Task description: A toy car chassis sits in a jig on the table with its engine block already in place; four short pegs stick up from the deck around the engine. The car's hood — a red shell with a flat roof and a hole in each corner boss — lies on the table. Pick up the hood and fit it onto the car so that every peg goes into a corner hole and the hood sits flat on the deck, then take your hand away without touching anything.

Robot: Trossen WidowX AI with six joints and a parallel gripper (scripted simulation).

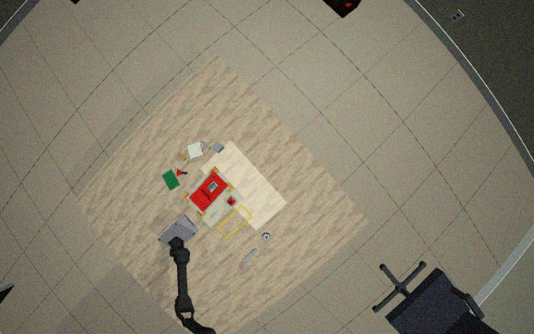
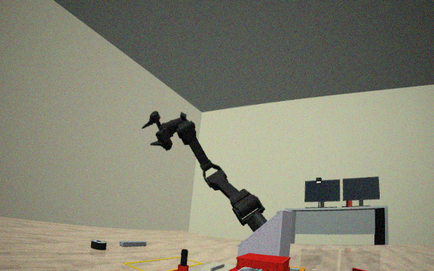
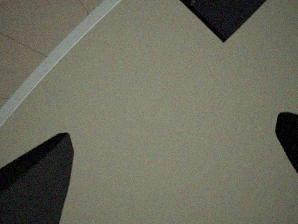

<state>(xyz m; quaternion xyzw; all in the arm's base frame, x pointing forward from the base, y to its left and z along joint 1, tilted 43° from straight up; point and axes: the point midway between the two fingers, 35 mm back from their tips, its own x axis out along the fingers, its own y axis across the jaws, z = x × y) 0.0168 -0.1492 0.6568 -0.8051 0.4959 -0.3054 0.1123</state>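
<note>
The red hood is 200 mm ahead of my gripper tip, 690 mm to the left of it and 410 mm below it. Also, from my gripper tip: green card (110 mm ahead, 870 mm to the left, 450 mm below); then grey bar (200 mm ahead, 280 mm to the left, 450 mm below); then grey engine block (290 mm ahead, 700 mm to the left, 430 mm below).
</note>
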